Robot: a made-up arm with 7 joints. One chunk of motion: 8 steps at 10 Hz.
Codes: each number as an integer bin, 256 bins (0 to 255) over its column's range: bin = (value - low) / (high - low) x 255, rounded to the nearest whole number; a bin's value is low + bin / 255 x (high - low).
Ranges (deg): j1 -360..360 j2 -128.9..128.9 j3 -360..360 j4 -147.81..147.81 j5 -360..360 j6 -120.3..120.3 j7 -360..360
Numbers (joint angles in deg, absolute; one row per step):
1: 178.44 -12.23 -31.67 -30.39 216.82 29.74 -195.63
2: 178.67 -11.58 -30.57 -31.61 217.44 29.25 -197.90
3: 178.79 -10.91 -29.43 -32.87 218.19 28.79 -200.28
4: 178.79 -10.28 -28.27 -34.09 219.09 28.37 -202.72
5: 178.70 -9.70 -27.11 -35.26 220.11 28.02 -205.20
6: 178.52 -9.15 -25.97 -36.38 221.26 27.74 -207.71
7: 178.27 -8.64 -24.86 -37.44 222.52 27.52 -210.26
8: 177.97 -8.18 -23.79 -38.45 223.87 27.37 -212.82
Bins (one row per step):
1: 191 115 116 101 204 159 58
2: 191 116 117 100 205 159 57
3: 191 117 117 99 205 158 57
4: 191 117 117 98 205 158 56
5: 191 118 118 97 205 157 55
6: 191 118 118 96 206 157 54
7: 191 119 119 95 206 157 53
8: 191 119 119 94 207 157 52

